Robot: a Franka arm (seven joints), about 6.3 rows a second.
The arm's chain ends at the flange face. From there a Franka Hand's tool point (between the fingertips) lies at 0.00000 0.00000 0.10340 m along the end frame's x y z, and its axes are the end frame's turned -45 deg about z.
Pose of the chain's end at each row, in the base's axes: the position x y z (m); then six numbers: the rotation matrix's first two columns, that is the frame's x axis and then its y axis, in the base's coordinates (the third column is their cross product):
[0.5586 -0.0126 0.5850 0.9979 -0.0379 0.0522 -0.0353 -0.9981 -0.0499]
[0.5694 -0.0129 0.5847 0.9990 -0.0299 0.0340 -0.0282 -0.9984 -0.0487]
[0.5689 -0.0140 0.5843 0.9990 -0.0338 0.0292 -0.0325 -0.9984 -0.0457]
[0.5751 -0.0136 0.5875 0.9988 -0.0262 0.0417 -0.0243 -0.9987 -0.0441]
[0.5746 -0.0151 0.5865 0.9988 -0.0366 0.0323 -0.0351 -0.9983 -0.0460]
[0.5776 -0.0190 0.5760 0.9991 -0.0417 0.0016 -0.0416 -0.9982 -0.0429]
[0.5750 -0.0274 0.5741 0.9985 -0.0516 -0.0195 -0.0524 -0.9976 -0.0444]
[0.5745 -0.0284 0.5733 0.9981 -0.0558 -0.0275 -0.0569 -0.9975 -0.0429]
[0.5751 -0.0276 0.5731 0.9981 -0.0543 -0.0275 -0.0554 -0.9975 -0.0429]
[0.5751 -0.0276 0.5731 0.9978 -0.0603 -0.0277 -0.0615 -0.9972 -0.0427]
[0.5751 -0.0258 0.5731 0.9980 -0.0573 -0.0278 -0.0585 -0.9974 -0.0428]
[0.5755 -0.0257 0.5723 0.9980 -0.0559 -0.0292 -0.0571 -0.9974 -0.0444]
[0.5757 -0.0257 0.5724 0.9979 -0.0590 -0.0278 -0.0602 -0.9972 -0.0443]
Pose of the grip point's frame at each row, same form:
[0.5642 -0.0076 0.4819 0.7306 0.6790 0.0722 0.6807 -0.7326 0.0016]
[0.5731 -0.0080 0.4815 0.7263 0.6848 0.0585 0.6865 -0.7271 -0.0104]
[0.5721 -0.0094 0.4811 0.7294 0.6821 0.0530 0.6834 -0.7299 -0.0117]
[0.5795 -0.0092 0.4843 0.7234 0.6877 0.0607 0.6891 -0.7247 -0.0017]
[0.5781 -0.0105 0.4833 0.7311 0.6800 0.0554 0.6814 -0.7318 -0.0097]
[0.5780 -0.0146 0.4727 0.7359 0.6763 0.0315 0.6771 -0.7353 -0.0292]
[0.5732 -0.0227 0.4708 0.7431 0.6689 0.0176 0.6690 -0.7419 -0.0452]
[0.5719 -0.0238 0.4700 0.7460 0.6659 0.0109 0.6655 -0.7448 -0.0498]
[0.5725 -0.0230 0.4698 0.7449 0.6669 0.0109 0.6666 -0.7437 -0.0498]
[0.5725 -0.0230 0.4698 0.7490 0.6625 0.0106 0.6621 -0.7478 -0.0498]
[0.5725 -0.0212 0.4698 0.7471 0.6648 0.0106 0.6643 -0.7458 -0.0499]
[0.5727 -0.0209 0.4690 0.7461 0.6657 0.0107 0.6653 -0.7448 -0.0520]
[0.5731 -0.0210 0.4691 0.7482 0.6634 0.0117 0.6631 -0.7468 -0.0510]

